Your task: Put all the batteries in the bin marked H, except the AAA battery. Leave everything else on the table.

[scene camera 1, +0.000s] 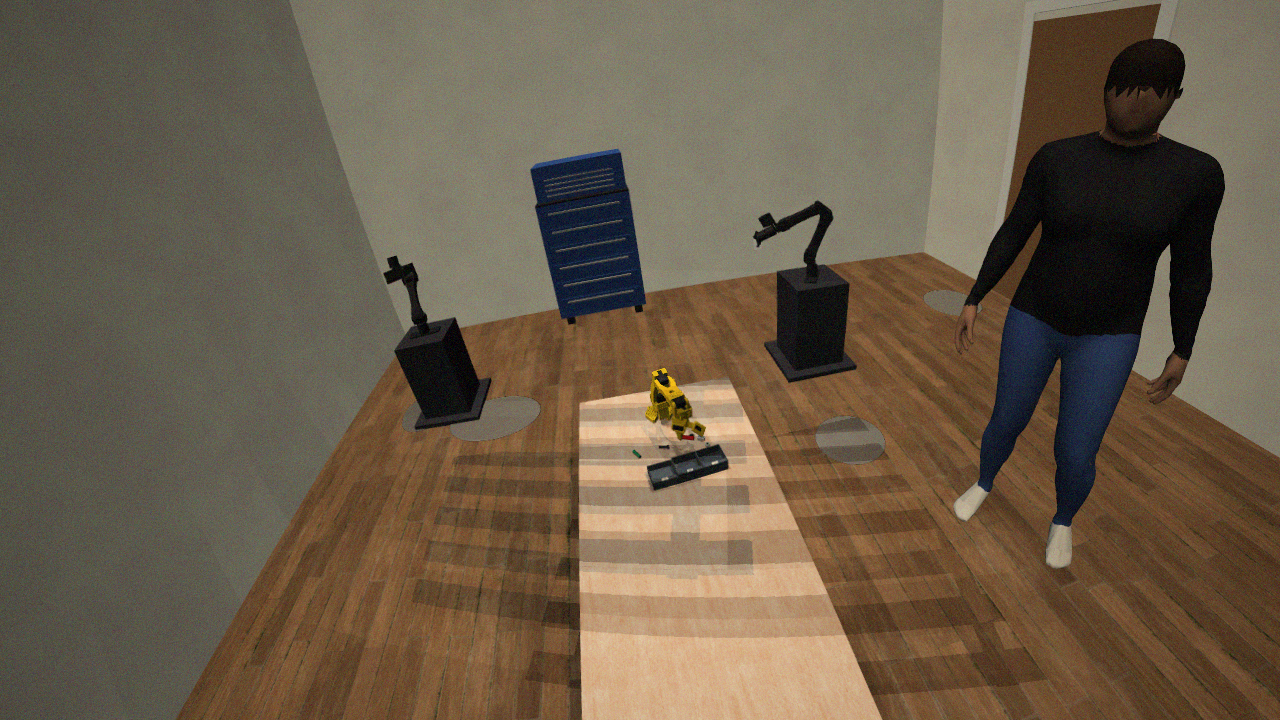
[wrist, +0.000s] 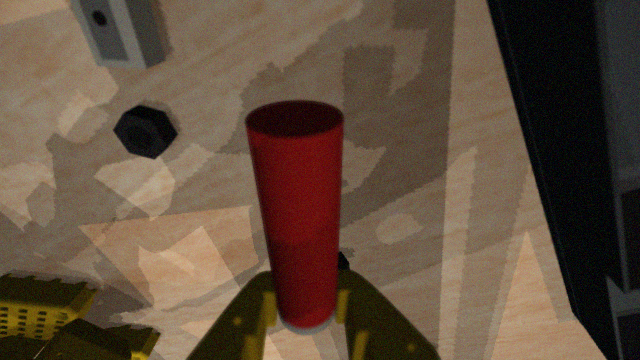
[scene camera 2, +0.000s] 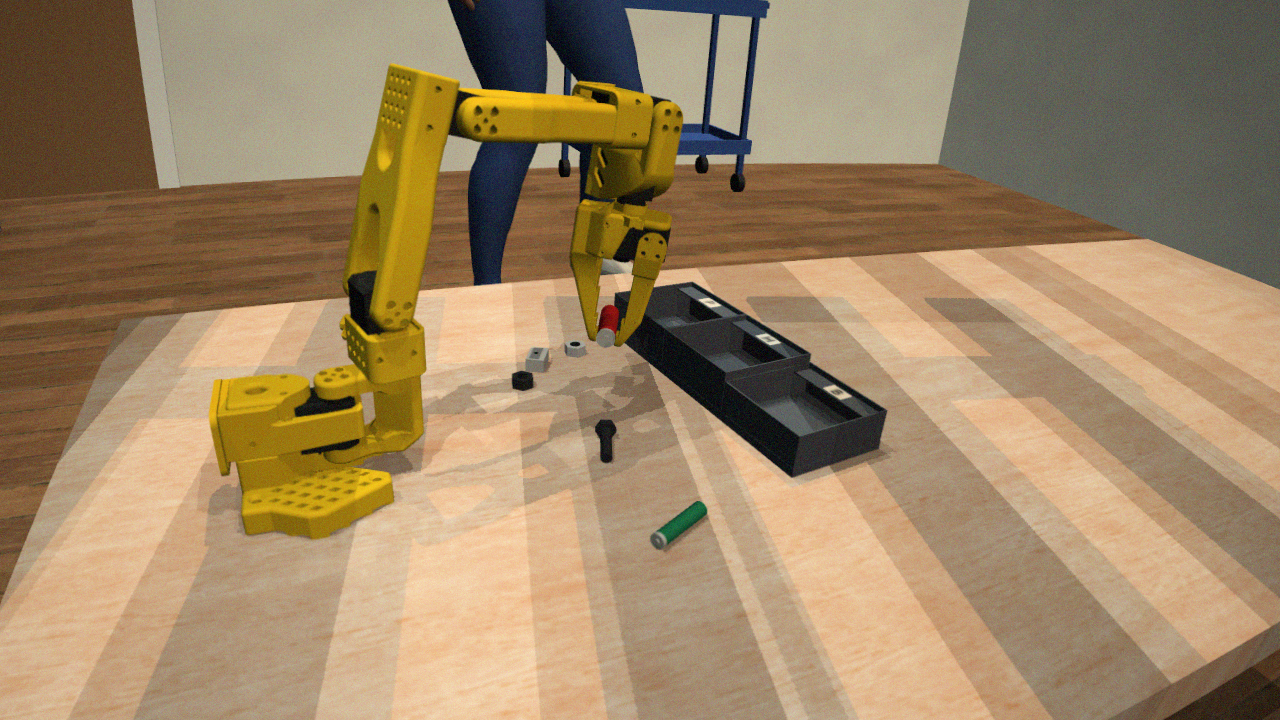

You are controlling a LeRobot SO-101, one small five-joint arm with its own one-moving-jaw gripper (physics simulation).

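Places are measured from the arm's base along level axes (x left, y back, z up), in centimetres.
Where they show: hand, its tool point: (scene camera 1: 682, 435) (wrist: 277, 291) (scene camera 2: 596, 335); arm's base, origin of its link: (scene camera 1: 660, 417) (wrist: 101, 316) (scene camera 2: 347, 479).
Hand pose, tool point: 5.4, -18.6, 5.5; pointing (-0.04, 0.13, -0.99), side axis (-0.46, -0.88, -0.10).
Each offset is from my tool point to the centre of the thing, as dx, dy, dz.
My gripper (scene camera 2: 607, 339) (wrist: 306, 300) is shut on a red battery @[+1.4, -1.4, +0.0] (scene camera 2: 608, 320) (wrist: 302, 200), its jaws pressing on both sides near one end. It holds the battery above the table, on the arm's side of the bin tray. A slimmer green battery @[-16.3, +0.6, -5.0] (scene camera 1: 636, 454) (scene camera 2: 680, 523) lies on the table nearer scene camera 2. The dark tray @[-0.6, -11.7, -3.5] (scene camera 2: 760, 427) (wrist: 565, 150) has three compartments. The middle one's label @[-0.1, -14.9, -2.0] (scene camera 2: 768, 339) looks like H; its visible floor shows no battery. The label farther from scene camera 2 is too small to read surely.
A black bolt @[-6.6, +1.5, -4.9] (scene camera 1: 663, 446) (scene camera 2: 605, 438) lies between the arm and the tray. A black nut @[+3.8, +4.6, -5.1] (scene camera 2: 522, 380) (wrist: 146, 131), a grey block @[+6.9, +2.5, -4.9] (scene camera 2: 537, 360) (wrist: 120, 35) and a grey nut @[+8.3, -1.2, -5.1] (scene camera 2: 574, 348) lie near the gripper's side of the table. A person (scene camera 1: 1123, 232) stands beyond the table.
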